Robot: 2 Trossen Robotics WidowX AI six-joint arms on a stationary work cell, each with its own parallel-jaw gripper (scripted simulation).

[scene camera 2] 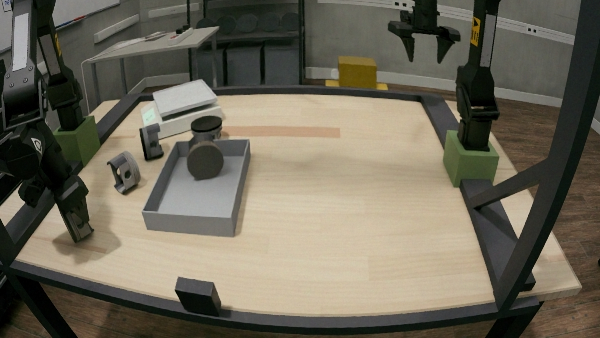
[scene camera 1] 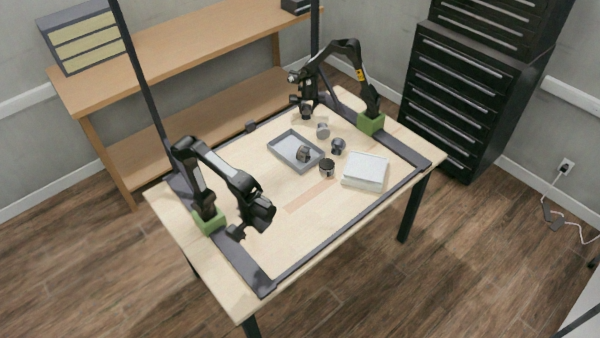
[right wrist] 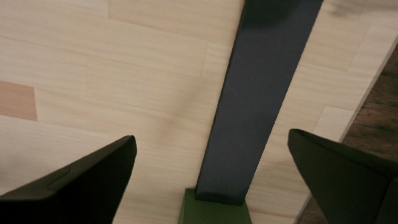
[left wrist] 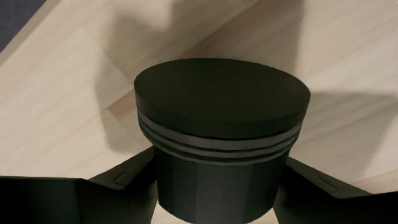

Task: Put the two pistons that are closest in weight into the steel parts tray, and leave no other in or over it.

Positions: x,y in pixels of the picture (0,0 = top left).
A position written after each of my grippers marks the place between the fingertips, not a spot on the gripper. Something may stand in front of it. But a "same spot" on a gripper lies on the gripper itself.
Scene:
My right gripper shows in scene camera 2, in scene camera 1 (252,231) and in the right wrist view; in the left wrist view it is out of frame. A steel parts tray shows in scene camera 2 (205,205) and in scene camera 1 (284,146); in the right wrist view it is out of frame, in the left wrist view it is out of frame. A white scale shows in scene camera 2 and in scene camera 1; in the right wrist view it is out of frame, in the left wrist view it is out of frame. One and the same spot on my right gripper: (right wrist: 338,176) is (scene camera 2: 438,50). One and the same spot on the white scale: (scene camera 1: 345,180) is (scene camera 2: 218,104).

